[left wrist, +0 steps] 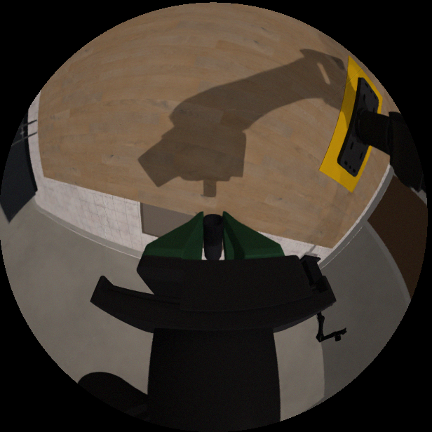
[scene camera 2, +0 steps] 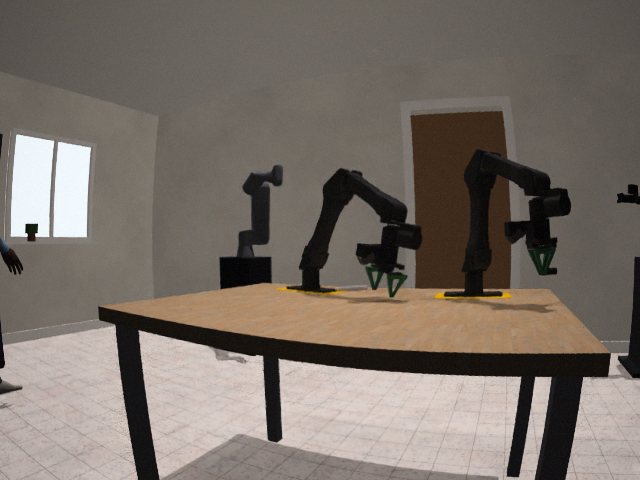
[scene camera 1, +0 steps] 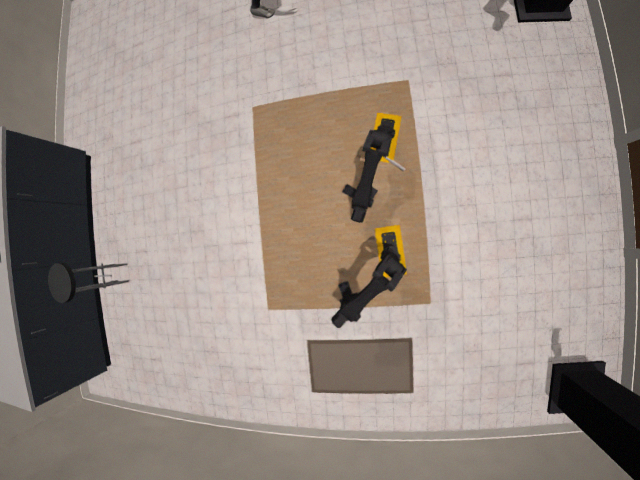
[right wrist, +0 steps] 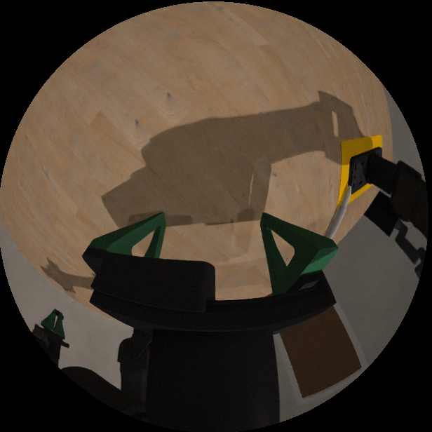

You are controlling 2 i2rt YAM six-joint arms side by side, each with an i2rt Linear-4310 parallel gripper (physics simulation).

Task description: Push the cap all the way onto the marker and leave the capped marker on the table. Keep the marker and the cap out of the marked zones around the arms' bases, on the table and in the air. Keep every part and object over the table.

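Places are measured from the left arm's base along level axes (x back, y right, z up), in centimetres.
Pixels of known places: left gripper, between the fingertips: (scene camera 2: 542, 275); right gripper, between the fingertips: (scene camera 2: 382, 293); left arm's base, origin of its link: (scene camera 2: 473, 295) (scene camera 1: 390, 251); right arm's base, origin of its link: (scene camera 2: 310, 290).
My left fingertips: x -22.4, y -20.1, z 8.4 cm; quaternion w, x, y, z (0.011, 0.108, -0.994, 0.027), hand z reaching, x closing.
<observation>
Ahead of a thing's pixels: the offset from my left fingertips to its top centre. "pt": to the spot under its first point. Level surfaces: height alone.
The white marker @(dx +31.3, dy +65.3, dz -6.6 cm) (scene camera 1: 395, 164) (scene camera 2: 353, 287) (right wrist: 340, 216) lies near the table's rear edge beside the right arm's base. One end reaches over the border of that arm's yellow zone @(pt dx +36.1, dy +83.0, dz -8.2 cm) (scene camera 1: 396, 129) (right wrist: 355, 144), by the base plate; in the right wrist view the other end is hidden behind a finger. My right gripper (scene camera 2: 383, 292) (right wrist: 212, 217) is open and empty, low above the table, away from the marker. My left gripper (scene camera 2: 542, 272) (left wrist: 212, 216) is shut on the dark cap @(dx +0.4, dy -2.0, dz +2.0 cm) (scene camera 2: 552, 270) (left wrist: 213, 237), high above the table. Both grippers' fingertips are hidden in scene camera 1.
The left arm's yellow zone @(pt dx +18.0, dy +26.7, dz -8.3 cm) (scene camera 1: 380, 240) (left wrist: 331, 167) surrounds its base. Both bases stand toward the rear edge of the wooden table @(dz -8.4 cm) (scene camera 1: 299, 180) (scene camera 2: 289, 320). The left arm's wrist reaches near the table's end, at the bottom in scene camera 1. A grey mat (scene camera 1: 361, 366) lies on the floor beyond it.
</observation>
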